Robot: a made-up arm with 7 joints.
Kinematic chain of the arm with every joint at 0, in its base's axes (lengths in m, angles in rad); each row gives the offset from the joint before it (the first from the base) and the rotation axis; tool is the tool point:
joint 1: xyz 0 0 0.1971 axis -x
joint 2: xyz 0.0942 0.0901 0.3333 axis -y
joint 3: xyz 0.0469 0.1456 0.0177 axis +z
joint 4: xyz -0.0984 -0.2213 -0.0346 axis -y
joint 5: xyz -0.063 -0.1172 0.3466 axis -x
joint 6: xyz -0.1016 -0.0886 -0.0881 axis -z
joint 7: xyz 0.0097 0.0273 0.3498 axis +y
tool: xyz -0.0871 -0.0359 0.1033
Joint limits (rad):
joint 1: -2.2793..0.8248
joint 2: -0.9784..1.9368
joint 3: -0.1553..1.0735
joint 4: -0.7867..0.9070
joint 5: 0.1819..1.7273
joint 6: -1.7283..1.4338
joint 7: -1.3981..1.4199
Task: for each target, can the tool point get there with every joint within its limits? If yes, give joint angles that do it. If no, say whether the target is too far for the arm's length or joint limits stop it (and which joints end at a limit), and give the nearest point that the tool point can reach.
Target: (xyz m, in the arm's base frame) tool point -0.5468 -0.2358 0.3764
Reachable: yes | joints -0.9554 0.5858 0.0571 0.5183 0.7767 0.4882 -0.9628
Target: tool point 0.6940 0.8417 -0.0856
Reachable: no: joint limits stop it (at a limit: joint 1, joint 3, joint 4) | nearest point 0.6778 0.6229 0.1474 | short by 0.320 m
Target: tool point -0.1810 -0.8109 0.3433
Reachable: yes | joints -1.4176 -0.3514 0.4201 0.4414 1.2293 0.6724 0.1436
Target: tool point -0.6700 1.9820 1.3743
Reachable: no: too far | nearest point -0.2264 1.0035 0.7931 | short by 1.221 m
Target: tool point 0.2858 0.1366 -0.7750
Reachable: no: joint limits stop it (at a limit: joint 1, joint 3, joint 4, joint 5) | nearest point 0.2747 0.0473 -0.6533 | short by 0.151 m
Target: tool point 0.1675 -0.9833 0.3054
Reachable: yes | joints -1.6365 0.1642 0.3018 -0.6195 1.2248 -1.1301 -0.3917
